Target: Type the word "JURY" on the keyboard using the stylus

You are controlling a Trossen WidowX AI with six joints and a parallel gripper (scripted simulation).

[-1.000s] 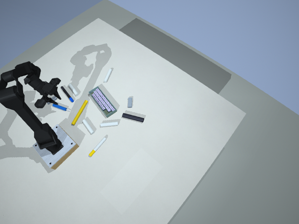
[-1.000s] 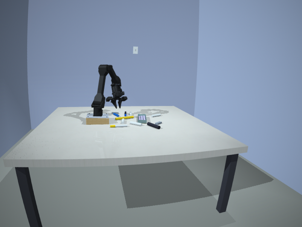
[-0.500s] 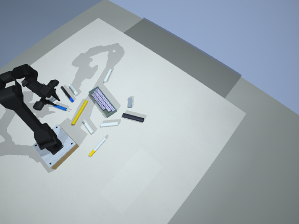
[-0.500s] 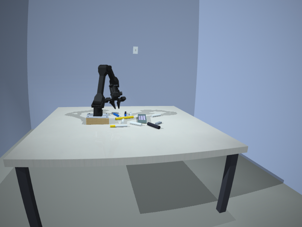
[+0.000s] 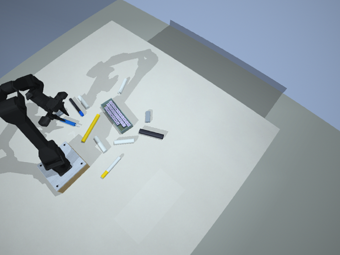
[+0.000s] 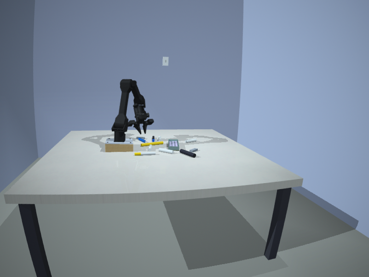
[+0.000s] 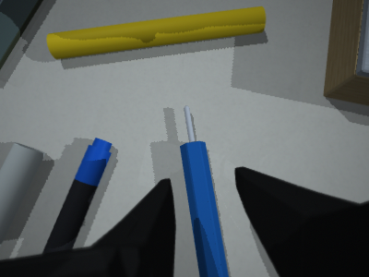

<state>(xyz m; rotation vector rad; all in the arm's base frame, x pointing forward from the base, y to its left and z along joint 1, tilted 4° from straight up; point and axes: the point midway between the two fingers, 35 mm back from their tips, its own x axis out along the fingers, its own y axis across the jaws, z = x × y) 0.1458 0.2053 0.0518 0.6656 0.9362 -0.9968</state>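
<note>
Now: the blue stylus 1 cm ahead of my gripper tip, 1 cm to the right of it and 5 cm below it. Also, from my gripper tip: black-and-blue pen (7 cm ahead, 3 cm to the left, 5 cm below); yellow-and-white marker (1 cm behind, 33 cm to the right, 5 cm below); yellow stick (6 cm ahead, 10 cm to the right, 5 cm below).
</note>
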